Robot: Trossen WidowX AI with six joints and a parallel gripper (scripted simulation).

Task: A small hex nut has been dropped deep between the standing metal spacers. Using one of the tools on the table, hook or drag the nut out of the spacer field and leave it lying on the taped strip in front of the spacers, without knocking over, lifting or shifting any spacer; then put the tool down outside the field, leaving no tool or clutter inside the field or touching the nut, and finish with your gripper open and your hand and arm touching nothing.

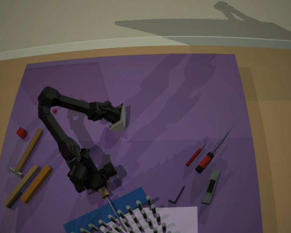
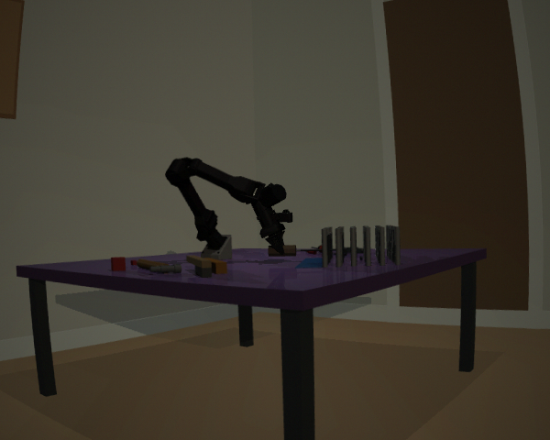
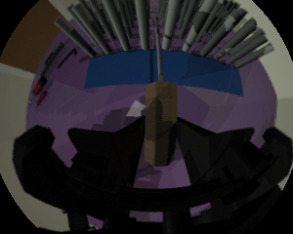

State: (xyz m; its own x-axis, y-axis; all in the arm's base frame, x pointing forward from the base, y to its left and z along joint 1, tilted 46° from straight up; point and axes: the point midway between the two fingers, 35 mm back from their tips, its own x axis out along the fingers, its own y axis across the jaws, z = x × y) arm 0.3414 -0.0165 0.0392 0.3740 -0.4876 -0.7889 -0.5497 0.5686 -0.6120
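My gripper tip is 110 mm short of the blue taped strip, 30 mm above it and 20 mm to the right of it. Round my gripper tip: grey block (470 mm to the left, 40 mm behind, 10 mm below); then hook tool (80 mm ahead, 60 mm to the left); then small red tool (420 mm to the left, 220 mm behind, 20 mm below).
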